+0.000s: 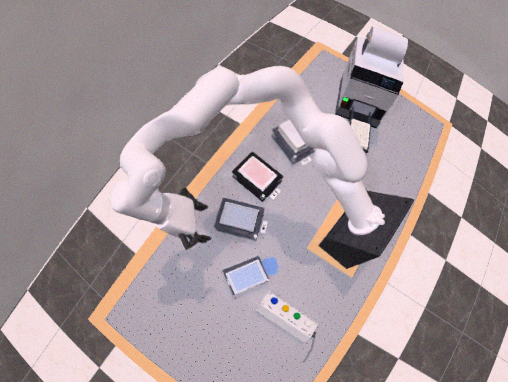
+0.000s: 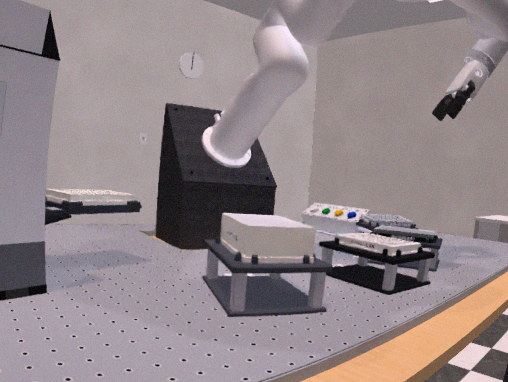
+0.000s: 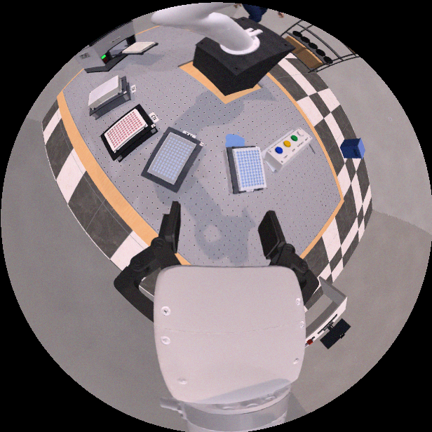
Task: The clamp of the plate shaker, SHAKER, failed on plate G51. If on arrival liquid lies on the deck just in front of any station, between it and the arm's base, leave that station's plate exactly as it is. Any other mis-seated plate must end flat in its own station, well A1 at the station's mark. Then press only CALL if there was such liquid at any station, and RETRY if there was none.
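Pixels of known places: gripper, fingertip midpoint: (image 1: pixel 205 223) (image 2: pixel 442 116); arm's base, origin of the base link: (image 1: pixel 365 220) (image 2: pixel 225 147).
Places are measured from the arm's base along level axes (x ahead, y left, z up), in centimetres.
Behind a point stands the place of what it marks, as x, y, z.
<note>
My gripper (image 1: pixel 205 222) @(39.2, 33.3, 11.8) (image 2: pixel 446 112) @(39.2, 33.3, 11.8) (image 3: pixel 223 215) is open and empty, high above the deck. A blue-welled plate (image 1: pixel 246 276) @(22.8, 36.8, -14.3) (image 3: pixel 249 167) sits off-centre on its dark station (image 3: pixel 233 170), shifted to one side; whether it tilts is unclear. Blue liquid (image 1: pixel 270 266) @(18.1, 27.9, -21.5) (image 3: pixel 234 140) lies on the deck in front of that station, toward the arm's base. A grey-blue plate (image 1: pixel 240 217) @(37.5, 20.5, -14.7) (image 3: pixel 172 157) lies within its station (image 3: pixel 159 182). A pink plate (image 1: pixel 257 172) @(43.0, 2.1, -14.9) (image 2: pixel 378 243) @(45.8, -2.2, -14.8) (image 3: pixel 127 129) looks flat on a black station. The button box (image 1: pixel 285 316) @(3.1, 40.7, -13.9) (image 3: pixel 289 148) has blue, yellow, green and white buttons. Labels are unreadable.
A tall white block (image 1: pixel 294 134) @(40.1, -19.2, -11.5) (image 2: pixel 267 237) @(45.4, -24.6, -12.8) (image 3: pixel 106 93) stands on another station (image 2: pixel 272 266) @(47.1, -25.0, -15.7). An instrument (image 1: pixel 372 90) @(22.6, -50.7, 2.9) (image 3: pixel 105 42) holds a pale plate (image 1: pixel 360 134) @(17.5, -37.3, -10.9) (image 2: pixel 92 195) @(22.5, -38.3, -10.6) (image 3: pixel 140 47) on its extended tray. The arm's black pedestal (image 1: pixel 387 220) @(-5.4, -1.7, 6.3) (image 2: pixel 215 210) @(6.0, -5.5, -14.3) (image 3: pixel 225 70) stands at the deck's edge.
</note>
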